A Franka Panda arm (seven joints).
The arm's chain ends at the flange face. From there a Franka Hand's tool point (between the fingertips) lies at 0.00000 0.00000 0.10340 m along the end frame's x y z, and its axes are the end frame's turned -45 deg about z.
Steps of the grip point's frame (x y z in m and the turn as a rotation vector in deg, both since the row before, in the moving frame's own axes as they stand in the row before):
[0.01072 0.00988 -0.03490 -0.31 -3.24 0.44]
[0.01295 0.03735 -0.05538 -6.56 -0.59 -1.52]
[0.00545 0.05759 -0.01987 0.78 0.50 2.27]
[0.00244 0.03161 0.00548 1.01 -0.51 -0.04]
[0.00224 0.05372 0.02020 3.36 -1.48 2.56]
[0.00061 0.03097 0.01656 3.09 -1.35 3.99]
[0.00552 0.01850 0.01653 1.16 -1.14 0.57]
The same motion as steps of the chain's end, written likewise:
[0.01832 -0.00511 -0.03473 -2.51 -2.07 0.44]
[0.02785 0.00825 -0.05470 -5.06 4.22 -1.52]
[0.04490 0.03851 -0.01986 0.91 -0.20 2.27]
[0.02602 0.02126 0.00550 0.35 -1.07 -0.04]
[0.04569 0.03894 0.02041 1.33 -3.42 2.56]
[0.02791 0.02388 0.01674 1.23 -3.14 3.99]
[0.01992 0.00922 0.01657 0.01 -1.63 0.57]

